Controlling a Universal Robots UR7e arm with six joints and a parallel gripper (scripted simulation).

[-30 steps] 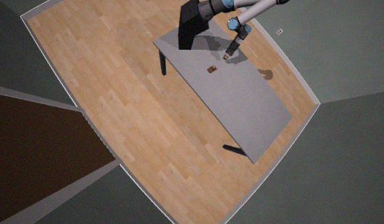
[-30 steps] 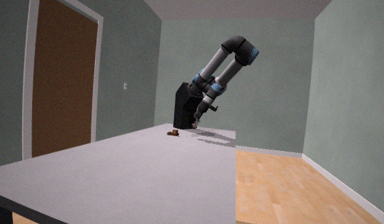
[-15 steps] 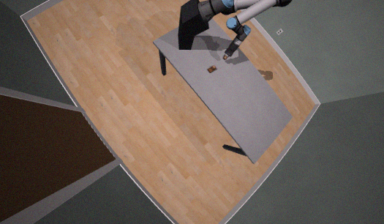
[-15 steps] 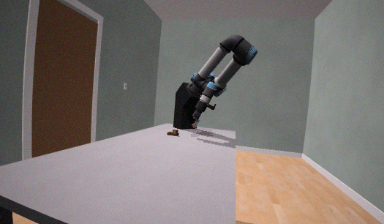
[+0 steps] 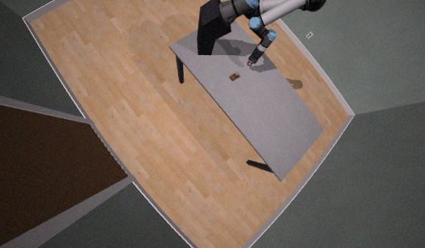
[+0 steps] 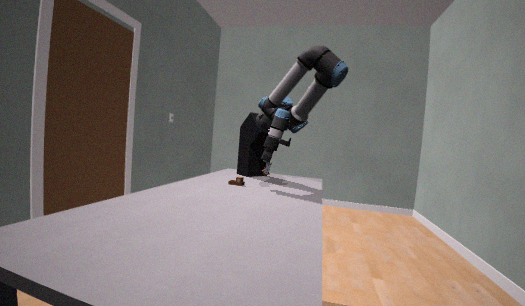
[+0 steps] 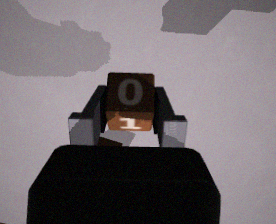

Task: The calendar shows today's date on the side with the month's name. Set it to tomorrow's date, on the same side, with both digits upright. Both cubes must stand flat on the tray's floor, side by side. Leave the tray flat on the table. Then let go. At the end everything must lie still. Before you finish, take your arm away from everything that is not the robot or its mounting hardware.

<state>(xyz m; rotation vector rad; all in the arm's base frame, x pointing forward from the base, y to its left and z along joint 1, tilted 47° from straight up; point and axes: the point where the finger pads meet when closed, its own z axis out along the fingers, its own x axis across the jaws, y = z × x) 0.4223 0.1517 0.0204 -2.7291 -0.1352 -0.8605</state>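
The brown wooden cube lies 1 cm below my hand. Round my hand: calendar tray 1 cm ahead, 16 cm to the right, 9 cm below.
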